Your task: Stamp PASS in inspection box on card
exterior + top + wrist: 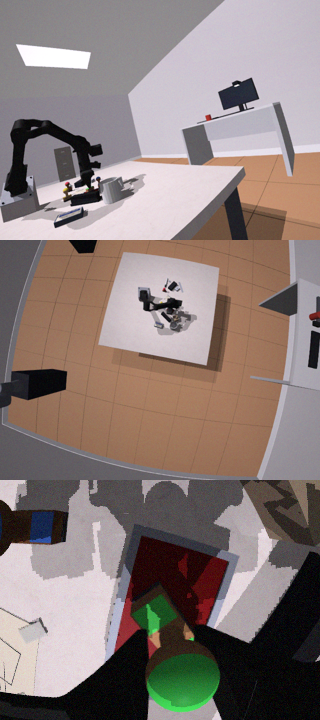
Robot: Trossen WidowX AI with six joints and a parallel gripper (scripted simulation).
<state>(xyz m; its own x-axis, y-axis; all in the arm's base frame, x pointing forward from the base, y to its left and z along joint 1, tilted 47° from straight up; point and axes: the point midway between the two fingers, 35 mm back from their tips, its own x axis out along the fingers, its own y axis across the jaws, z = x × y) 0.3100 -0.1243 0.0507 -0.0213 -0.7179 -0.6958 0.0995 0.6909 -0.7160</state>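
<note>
Now: gripper tip right at the green-knobbed stamp. Also, from my gripper tip: red ink pad 30 mm below; then blue-knobbed stamp 70 mm ahead, 70 mm to the left, 20 mm below; then dark long block 40 mm behind, 90 mm to the right, 20 mm below.
</note>
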